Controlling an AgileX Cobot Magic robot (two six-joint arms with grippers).
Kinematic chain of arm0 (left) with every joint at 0, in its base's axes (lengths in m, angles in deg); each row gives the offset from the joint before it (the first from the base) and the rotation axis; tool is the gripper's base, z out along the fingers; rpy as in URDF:
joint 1: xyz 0 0 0.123 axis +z
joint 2: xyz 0 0 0 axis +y
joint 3: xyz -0.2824 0 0.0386 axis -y
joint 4: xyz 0.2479 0 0.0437 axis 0.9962 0 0.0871
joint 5: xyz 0 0 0 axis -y
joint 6: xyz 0.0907 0 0.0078 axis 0.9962 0 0.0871
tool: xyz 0 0 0 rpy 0 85 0
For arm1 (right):
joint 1: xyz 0 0 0.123 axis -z
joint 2: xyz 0 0 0 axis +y
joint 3: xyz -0.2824 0 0.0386 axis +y
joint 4: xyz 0.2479 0 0.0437 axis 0.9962 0 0.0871
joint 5: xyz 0 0 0 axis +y
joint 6: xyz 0.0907 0 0.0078 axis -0.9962 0 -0.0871
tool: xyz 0 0 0 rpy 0 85 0
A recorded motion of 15 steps. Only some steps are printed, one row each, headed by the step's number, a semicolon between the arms.
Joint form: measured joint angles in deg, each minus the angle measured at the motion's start. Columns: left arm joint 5, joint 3, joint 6, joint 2, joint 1, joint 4; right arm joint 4, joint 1, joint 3, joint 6, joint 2, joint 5.
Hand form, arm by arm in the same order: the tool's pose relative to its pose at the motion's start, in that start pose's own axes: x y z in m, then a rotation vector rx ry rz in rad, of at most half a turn. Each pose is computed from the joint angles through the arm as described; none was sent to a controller.
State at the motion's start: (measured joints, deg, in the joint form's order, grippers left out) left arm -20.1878 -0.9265 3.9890 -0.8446 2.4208 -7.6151; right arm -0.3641 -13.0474 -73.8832 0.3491 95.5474 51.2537
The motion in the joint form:
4: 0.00 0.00 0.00 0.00 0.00 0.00; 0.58 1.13 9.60 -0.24 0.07 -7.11
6: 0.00 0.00 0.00 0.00 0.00 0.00; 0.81 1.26 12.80 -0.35 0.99 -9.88
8: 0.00 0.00 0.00 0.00 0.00 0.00; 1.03 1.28 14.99 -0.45 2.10 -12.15
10: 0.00 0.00 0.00 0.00 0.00 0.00; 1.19 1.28 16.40 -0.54 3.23 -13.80
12: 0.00 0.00 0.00 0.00 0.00 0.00; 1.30 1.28 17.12 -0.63 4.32 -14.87
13: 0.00 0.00 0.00 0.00 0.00 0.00; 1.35 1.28 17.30 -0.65 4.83 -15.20
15: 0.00 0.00 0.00 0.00 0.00 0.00; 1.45 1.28 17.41 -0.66 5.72 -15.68
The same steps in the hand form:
4: 0.0000 0.0000 0.0000 0.0000 0.0000 0.0000; 0.0304 -0.0054 0.0333 -0.0008 0.0447 0.0293
6: 0.0000 0.0000 0.0000 0.0000 0.0000 0.0000; 0.0417 -0.0056 0.0485 -0.0027 0.0682 0.0366
8: 0.0000 0.0000 0.0000 0.0000 0.0000 0.0000; 0.0499 -0.0053 0.0612 -0.0047 0.0862 0.0420
10: 0.0000 0.0000 0.0000 0.0000 0.0000 0.0000; 0.0557 -0.0050 0.0714 -0.0061 0.1017 0.0461
12: 0.0000 0.0000 0.0000 0.0000 0.0000 0.0000; 0.0591 -0.0049 0.0793 -0.0070 0.1146 0.0495
13: 0.0000 0.0000 0.0000 0.0000 0.0000 0.0000; 0.0602 -0.0048 0.0826 -0.0074 0.1209 0.0507
15: 0.0000 0.0000 0.0000 0.0000 0.0000 0.0000; 0.0613 -0.0047 0.0878 -0.0082 0.1299 0.0525

